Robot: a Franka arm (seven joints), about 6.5 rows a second.
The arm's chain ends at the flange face. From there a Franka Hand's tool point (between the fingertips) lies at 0.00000 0.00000 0.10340 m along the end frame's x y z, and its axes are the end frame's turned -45 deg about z.
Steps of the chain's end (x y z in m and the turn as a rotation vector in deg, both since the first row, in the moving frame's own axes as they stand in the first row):
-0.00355 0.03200 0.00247 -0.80 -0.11 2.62
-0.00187 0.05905 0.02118 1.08 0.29 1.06
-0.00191 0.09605 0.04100 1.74 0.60 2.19
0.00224 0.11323 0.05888 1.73 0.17 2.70
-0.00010 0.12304 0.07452 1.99 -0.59 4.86
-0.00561 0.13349 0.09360 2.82 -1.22 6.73
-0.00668 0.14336 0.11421 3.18 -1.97 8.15
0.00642 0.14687 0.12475 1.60 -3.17 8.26
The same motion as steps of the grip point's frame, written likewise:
-0.02632 0.02097 0.00246 -0.49 -0.64 2.62
-0.04132 0.03944 0.02116 0.56 0.97 1.06
-0.06626 0.06517 0.04095 0.81 1.65 2.19
-0.07601 0.07972 0.05883 1.10 1.34 2.70
-0.08515 0.08372 0.07445 1.82 0.99 4.86
-0.09602 0.08540 0.09345 2.86 1.13 6.73
-0.10409 0.09021 0.11399 3.64 0.86 8.15
-0.10087 0.10219 0.12455 3.37 -1.11 8.26

